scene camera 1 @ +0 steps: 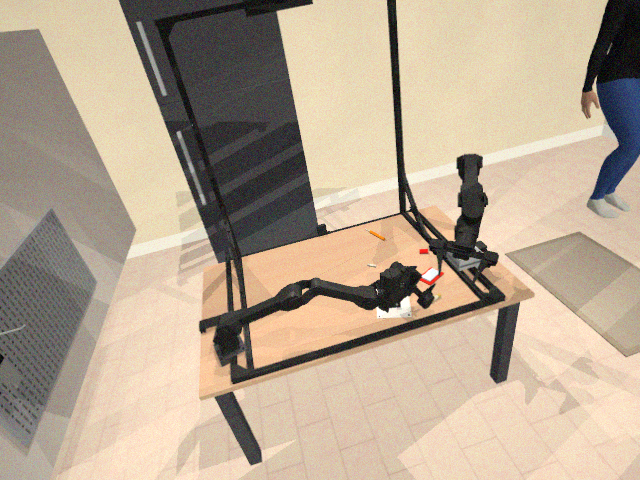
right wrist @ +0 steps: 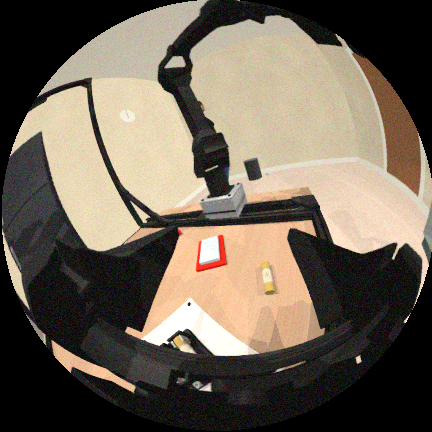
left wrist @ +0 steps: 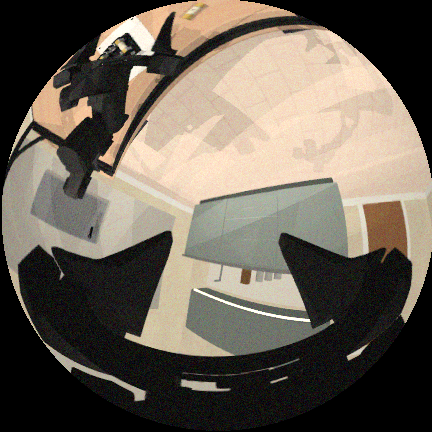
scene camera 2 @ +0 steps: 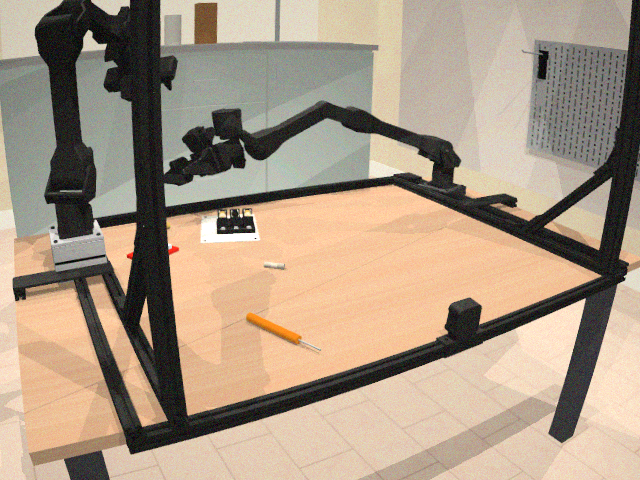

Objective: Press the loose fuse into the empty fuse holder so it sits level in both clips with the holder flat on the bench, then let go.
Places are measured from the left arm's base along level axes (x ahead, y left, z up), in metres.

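Pixels of known places: left gripper, fingertip midpoint: (scene camera 1: 455,280) (left wrist: 227,237); right gripper, fingertip midpoint: (scene camera 1: 425,275) (right wrist: 234,232) (scene camera 2: 170,176); left arm's base at its link origin: (right wrist: 220,191) (scene camera 2: 74,231); right arm's base at its link origin: (scene camera 1: 229,346) (left wrist: 90,165) (scene camera 2: 442,185).
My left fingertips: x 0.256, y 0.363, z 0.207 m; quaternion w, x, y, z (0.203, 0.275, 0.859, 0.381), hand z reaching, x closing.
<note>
Ahead of a thing's pixels: the offset from my left fingertips to its top centre. "*": to the spot under its first point.
A yellow-capped loose fuse @(0.056 m back, 0.225 m right, 0.270 m down) (scene camera 1: 437,297) (scene camera 2: 168,226) (left wrist: 194,10) (right wrist: 268,278) lies on the bench beside the white plate (scene camera 1: 384,313) (scene camera 2: 208,233) (right wrist: 215,326). The black fuse holder block @(* 0.092 m ahead, 0.313 m right, 0.268 m down) (scene camera 2: 235,225) stands on that plate; yellow-ended fuse parts show in it, and the right wrist view shows part of the block. Whether the plate is flat is hard to tell. My right gripper (scene camera 1: 426,279) (right wrist: 234,232) is open and empty above the bench near the plate, facing the loose fuse. My left gripper (scene camera 1: 460,272) (left wrist: 227,237) is open and empty, raised high near its own base, partly behind a post in scene camera 2.
A small white-and-silver cylinder @(0.087 m ahead, 0.516 m right, 0.274 m down) (scene camera 1: 371,265) (scene camera 2: 273,265) and an orange screwdriver @(0.008 m back, 0.743 m right, 0.271 m down) (scene camera 1: 376,235) (scene camera 2: 273,328) lie on the bench. A red tray with a white top @(0.103 m back, 0.351 m right, 0.270 m down) (scene camera 1: 431,274) (right wrist: 212,250) and a red block @(0.149 m back, 0.507 m right, 0.266 m down) (scene camera 1: 423,251) lie near the left arm. Black frame posts (scene camera 2: 149,206) rise beside it.
</note>
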